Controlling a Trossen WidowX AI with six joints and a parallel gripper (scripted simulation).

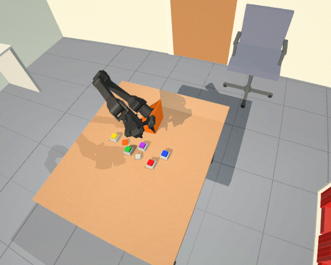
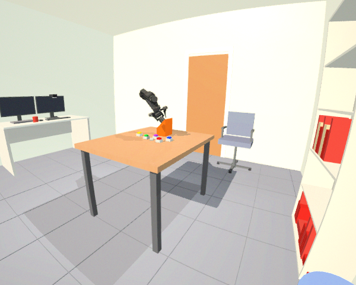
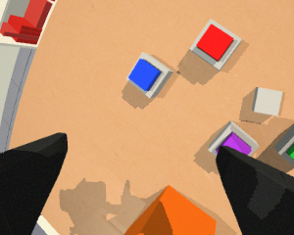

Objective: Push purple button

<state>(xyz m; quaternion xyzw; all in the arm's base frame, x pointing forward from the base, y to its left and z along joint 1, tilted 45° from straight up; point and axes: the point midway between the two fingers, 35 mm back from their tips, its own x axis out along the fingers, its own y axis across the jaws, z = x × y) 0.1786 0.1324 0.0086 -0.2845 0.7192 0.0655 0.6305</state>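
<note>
Right now the purple button is 160 mm below my gripper tip, 80 mm to the right of it and 10 mm behind it. Round my gripper tip: red button (160 mm below, 80 mm ahead, 30 mm to the left); green button (160 mm below, 150 mm to the right, 50 mm ahead); blue button (160 mm below, 80 mm to the left, 10 mm behind).
</note>
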